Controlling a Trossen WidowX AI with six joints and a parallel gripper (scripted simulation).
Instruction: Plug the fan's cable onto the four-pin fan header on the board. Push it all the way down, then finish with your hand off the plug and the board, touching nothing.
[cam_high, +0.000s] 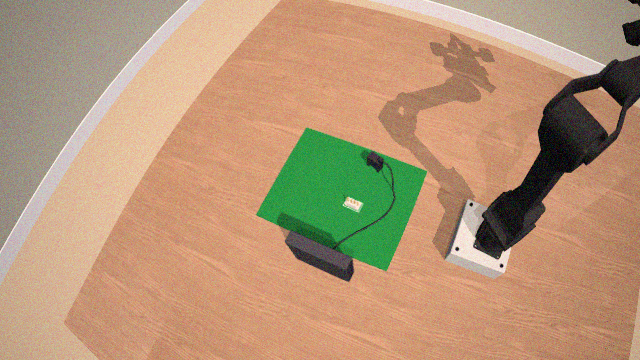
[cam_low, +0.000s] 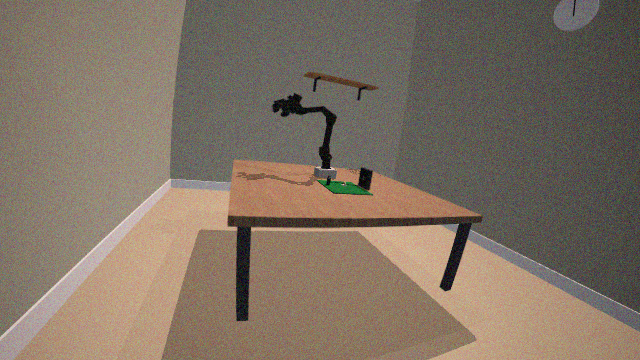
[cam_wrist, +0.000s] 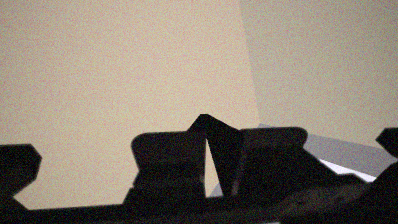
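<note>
Now: the black plug 340 mm ahead of my gripper tip, 360 mm to the left of it and 450 mm below it. From my gripper tip the other things lie so: green board 370 mm ahead, 450 mm to the left, 490 mm below; then white four-pin header 340 mm ahead, 460 mm to the left, 480 mm below; then fan 320 mm ahead, 600 mm to the left, 420 mm below.
</note>
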